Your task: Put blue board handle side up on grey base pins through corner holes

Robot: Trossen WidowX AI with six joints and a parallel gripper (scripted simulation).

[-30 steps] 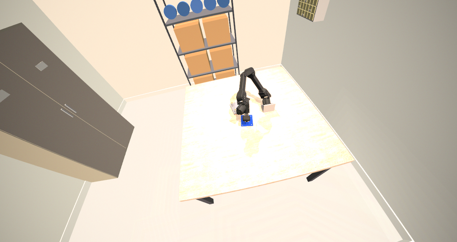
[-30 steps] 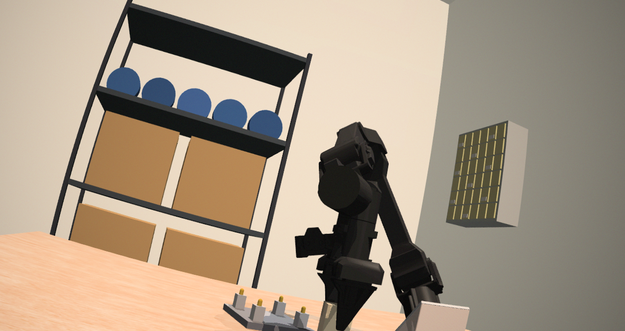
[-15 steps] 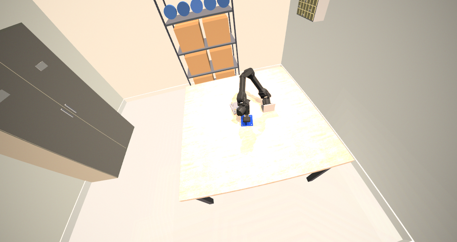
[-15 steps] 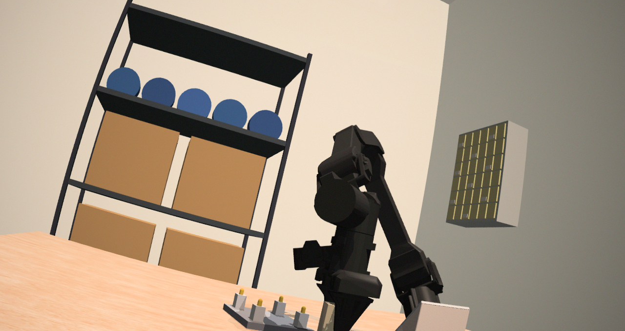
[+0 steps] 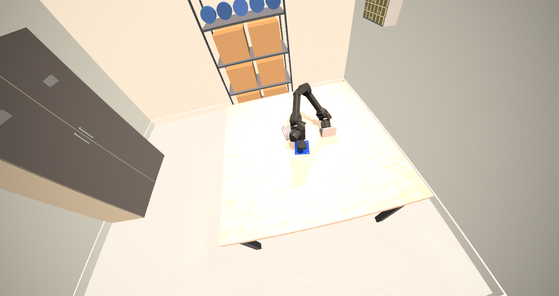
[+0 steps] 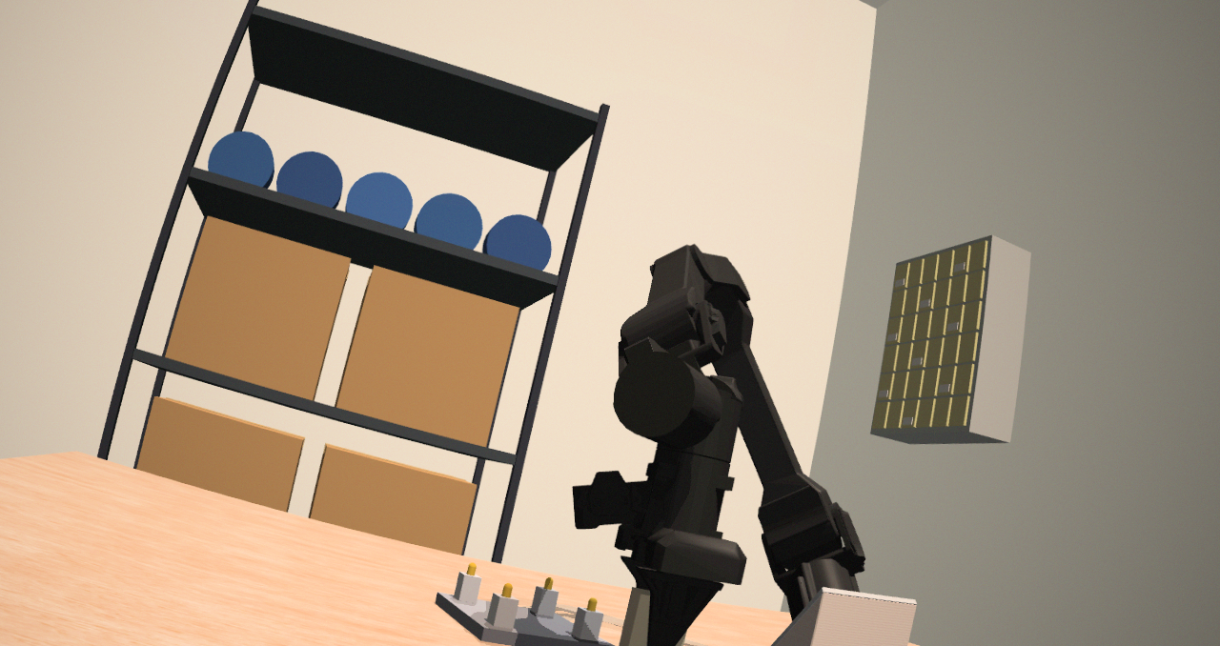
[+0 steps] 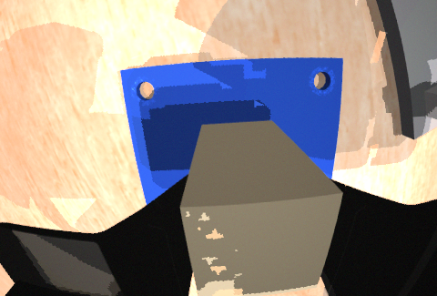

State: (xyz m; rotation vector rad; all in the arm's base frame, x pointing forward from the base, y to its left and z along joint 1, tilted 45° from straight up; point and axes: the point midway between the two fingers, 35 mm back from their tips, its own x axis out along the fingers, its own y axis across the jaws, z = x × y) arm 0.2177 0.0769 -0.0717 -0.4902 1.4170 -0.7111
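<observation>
Right now my gripper tip is 18 cm to the left of the grey base, 6 cm short of it and 2 cm above it. The rest, counted from my gripper tip: blue board: 1 cm below.
</observation>
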